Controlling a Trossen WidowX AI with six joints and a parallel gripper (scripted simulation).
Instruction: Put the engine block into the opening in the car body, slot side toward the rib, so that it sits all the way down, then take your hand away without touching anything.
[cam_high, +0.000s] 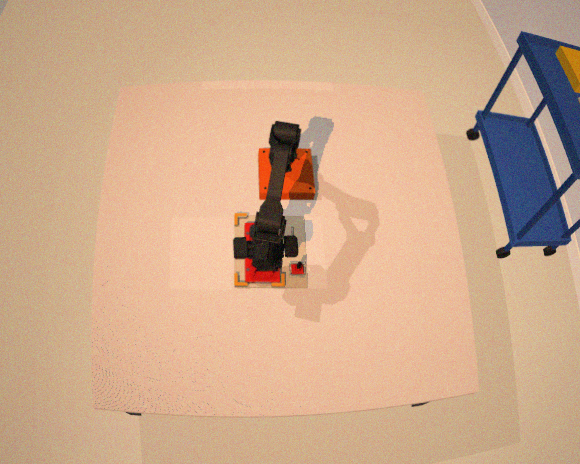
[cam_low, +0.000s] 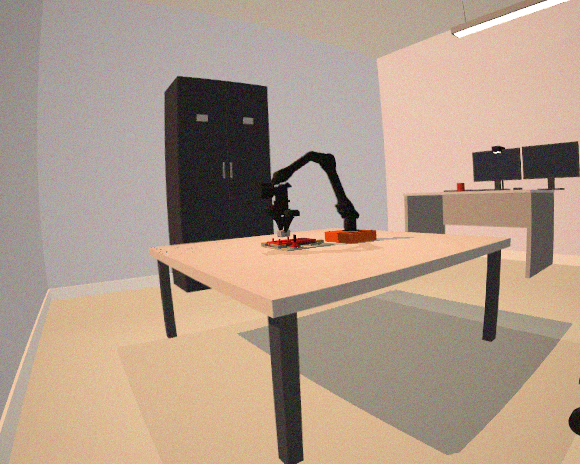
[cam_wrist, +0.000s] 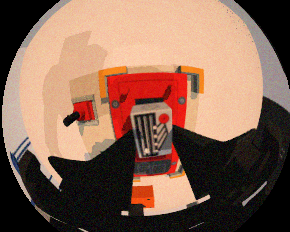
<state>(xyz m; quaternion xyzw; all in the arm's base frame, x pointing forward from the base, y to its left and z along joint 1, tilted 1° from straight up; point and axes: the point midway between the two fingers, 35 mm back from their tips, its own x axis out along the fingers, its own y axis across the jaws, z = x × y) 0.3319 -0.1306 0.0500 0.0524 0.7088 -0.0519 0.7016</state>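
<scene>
Now: gripper tip 10 mm above the grey engine block.
</scene>
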